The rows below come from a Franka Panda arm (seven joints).
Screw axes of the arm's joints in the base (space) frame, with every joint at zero. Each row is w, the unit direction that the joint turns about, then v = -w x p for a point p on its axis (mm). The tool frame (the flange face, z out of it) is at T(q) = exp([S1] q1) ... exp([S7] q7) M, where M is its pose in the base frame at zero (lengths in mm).
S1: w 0 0 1 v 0 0 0
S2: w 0 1 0 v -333 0 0
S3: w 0 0 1 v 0 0 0
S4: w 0 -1 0 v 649 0 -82.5
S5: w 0 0 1 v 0 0 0
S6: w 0 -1 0 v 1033 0 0
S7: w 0 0 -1 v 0 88 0
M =
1 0 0 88
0 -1 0 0
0 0 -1 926
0 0 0 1
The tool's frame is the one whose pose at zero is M.
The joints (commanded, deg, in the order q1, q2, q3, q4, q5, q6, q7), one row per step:
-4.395, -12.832, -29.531, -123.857, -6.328, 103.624, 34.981
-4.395, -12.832, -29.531, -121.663, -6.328, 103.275, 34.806
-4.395, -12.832, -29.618, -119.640, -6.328, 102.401, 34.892
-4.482, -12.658, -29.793, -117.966, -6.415, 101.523, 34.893
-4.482, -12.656, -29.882, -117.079, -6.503, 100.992, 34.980
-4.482, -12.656, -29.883, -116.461, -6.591, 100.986, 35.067
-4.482, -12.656, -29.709, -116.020, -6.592, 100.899, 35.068
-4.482, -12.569, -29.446, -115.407, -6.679, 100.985, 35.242
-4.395, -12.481, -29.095, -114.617, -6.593, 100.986, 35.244
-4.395, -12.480, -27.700, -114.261, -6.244, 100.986, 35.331
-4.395, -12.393, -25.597, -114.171, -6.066, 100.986, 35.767
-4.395, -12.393, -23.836, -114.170, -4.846, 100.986, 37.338
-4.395, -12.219, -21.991, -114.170, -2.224, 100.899, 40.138
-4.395, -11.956, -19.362, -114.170, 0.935, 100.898, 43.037
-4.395, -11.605, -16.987, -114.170, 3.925, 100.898, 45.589
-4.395, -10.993, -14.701, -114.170, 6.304, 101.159, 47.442
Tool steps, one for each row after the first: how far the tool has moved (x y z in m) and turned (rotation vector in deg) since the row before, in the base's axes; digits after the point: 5 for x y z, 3 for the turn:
0.00416, -0.00507, 0.01706, -0.998, -1.537, -0.064
0.00196, -0.00443, 0.01508, -0.641, -0.928, -0.387
0.00052, -0.00481, 0.01098, -0.478, -0.425, -0.412
-0.00001, -0.00210, 0.00640, -0.268, -0.233, -0.245
0.00084, -0.00141, 0.00504, -0.416, -0.457, -0.131
0.00139, 0.00048, 0.00367, -0.236, -0.287, 0.121
0.00257, 0.00052, 0.00479, -0.513, -0.441, 0.039
0.00368, 0.00182, 0.00622, -0.428, -0.609, 0.323
0.00775, 0.01048, 0.00430, -0.201, -0.448, 1.158
0.01065, 0.01650, 0.00202, -0.354, -0.036, 1.569
0.00882, 0.01573, 0.00151, 0.631, -0.501, -0.121
0.01006, 0.01869, 0.00004, 1.910, -0.732, -1.573
0.01309, 0.02628, 0.00000, 2.278, -0.725, -1.022
0.01117, 0.02440, -0.00103, 2.273, -0.392, -0.881
0.01086, 0.02287, -0.00316, 1.715, -0.089, -0.174

